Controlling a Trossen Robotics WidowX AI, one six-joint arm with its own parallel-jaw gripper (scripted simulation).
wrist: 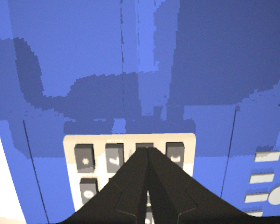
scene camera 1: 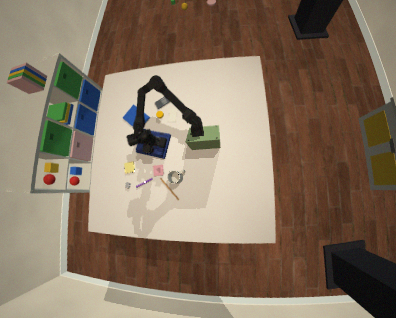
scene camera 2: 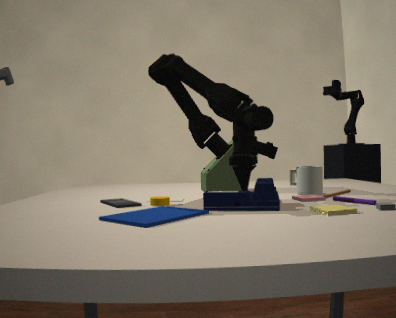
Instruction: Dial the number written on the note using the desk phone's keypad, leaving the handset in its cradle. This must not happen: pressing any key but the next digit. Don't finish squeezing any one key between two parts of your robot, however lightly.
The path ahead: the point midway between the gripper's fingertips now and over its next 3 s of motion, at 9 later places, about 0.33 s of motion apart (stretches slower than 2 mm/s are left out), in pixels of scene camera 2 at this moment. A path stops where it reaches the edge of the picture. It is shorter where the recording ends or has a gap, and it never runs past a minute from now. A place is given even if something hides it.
The gripper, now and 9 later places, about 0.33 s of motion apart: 245,192; 244,184; 238,181; 232,182; 230,186; 230,190; 230,191; 230,192; 230,187; 230,181
